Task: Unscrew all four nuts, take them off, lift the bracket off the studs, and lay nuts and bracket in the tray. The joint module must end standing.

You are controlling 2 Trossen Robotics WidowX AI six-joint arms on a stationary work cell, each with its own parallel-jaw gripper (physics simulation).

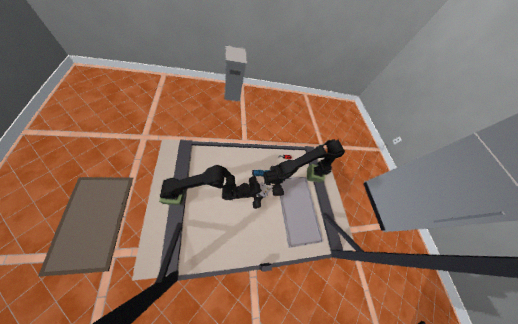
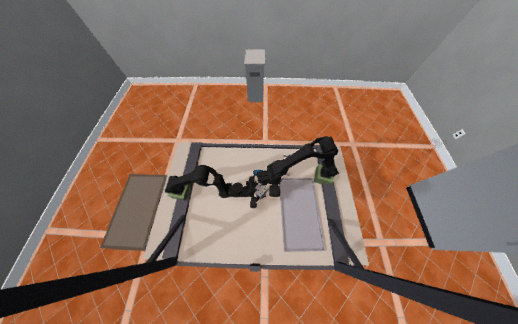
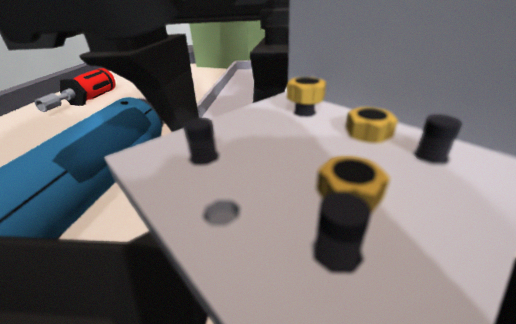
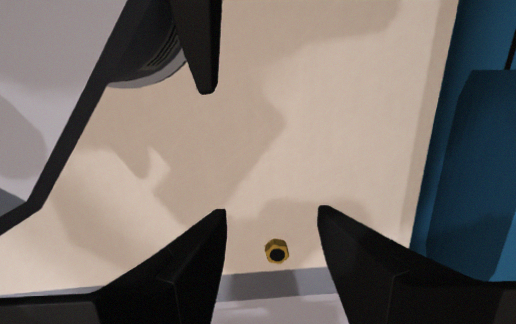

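Pixels of known places: left gripper, between the fingertips: (image 1: 266, 191) (image 2: 266, 191) (image 4: 121, 105); right gripper, between the fingertips: (image 1: 272, 184) (image 2: 273, 185) (image 4: 271, 217); left arm's base, origin of its link: (image 1: 172, 193) (image 2: 178, 189); right arm's base, origin of its link: (image 1: 318, 171) (image 2: 326, 173).
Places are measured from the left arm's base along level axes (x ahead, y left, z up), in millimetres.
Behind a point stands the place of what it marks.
The light grey bracket plate (image 3: 270, 165) @(x 483, y 91, z 3 mm) (image 4: 40, 45) has black studs standing up through it and one bare hole. Gold nuts (image 3: 306, 92) @(x 508, y 88, z 11 mm) (image 3: 371, 125) @(x 497, y 71, z 8 mm) (image 3: 352, 180) show at three places on it. The joint module (image 4: 160, 60) @(x 509, y 103, z -46 mm) shows partly, dark and round, under the plate. My left gripper (image 1: 258, 194) @(x 523, y 92, z -42 mm) is shut on the joint module; its grip is partly hidden under the plate. A loose gold nut (image 4: 277, 251) @(x 587, y 148, z -58 mm) lies on the table beside the tray (image 4: 260, 287) @(x 604, y 142, z -53 mm) (image 1: 302, 215) @(x 767, y -34, z -59 mm) (image 2: 302, 215) @(x 759, y -12, z -59 mm). My right gripper (image 4: 271, 217) @(x 567, y 143, z -54 mm) is open above it, fingers either side, not touching it.
A blue tool body (image 3: 35, 180) @(x 492, y 198, z -27 mm) (image 4: 480, 150) @(x 526, y 198, z -31 mm) (image 1: 259, 173) @(x 467, y 197, z -26 mm) lies close behind the bracket, beside my right gripper. A red-handled socket driver (image 3: 95, 85) @(x 669, y 356, z -46 mm) (image 1: 287, 157) @(x 671, y 362, z -40 mm) lies farther back. Both arms meet closely over the table's middle. The tray's wall runs just beside the loose nut.
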